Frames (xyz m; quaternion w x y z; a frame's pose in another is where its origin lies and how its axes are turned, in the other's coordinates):
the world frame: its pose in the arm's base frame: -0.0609 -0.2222 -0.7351 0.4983 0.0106 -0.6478 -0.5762
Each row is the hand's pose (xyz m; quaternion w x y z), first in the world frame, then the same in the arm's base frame.
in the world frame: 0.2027 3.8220 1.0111 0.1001 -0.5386 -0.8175 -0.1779
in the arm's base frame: 1.3141 1.6862 2.4490 0.5765 0.6231 0.1600 0.5039
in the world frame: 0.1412 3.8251 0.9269 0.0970 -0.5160 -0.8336 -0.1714
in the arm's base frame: 1.4022 1.6614 2.3989 0.5850 0.6254 0.1791 0.4844
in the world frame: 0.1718 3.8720 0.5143 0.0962 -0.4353 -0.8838 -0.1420
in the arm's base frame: 1.6845 1.3555 2.3875 0.6018 0.6331 0.2504 0.4175
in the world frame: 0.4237 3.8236 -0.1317 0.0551 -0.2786 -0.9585 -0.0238
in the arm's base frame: 1.9555 0.7158 2.4067 0.6042 0.6751 0.3525 0.2342
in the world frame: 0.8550 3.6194 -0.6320 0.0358 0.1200 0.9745 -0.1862
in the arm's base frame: 1.9531 0.0254 2.4450 0.5405 0.7423 0.3952 -0.0253
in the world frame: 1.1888 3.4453 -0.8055 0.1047 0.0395 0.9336 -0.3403
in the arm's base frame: 1.8017 -0.3570 2.4967 0.4605 0.7792 0.3782 -0.1944
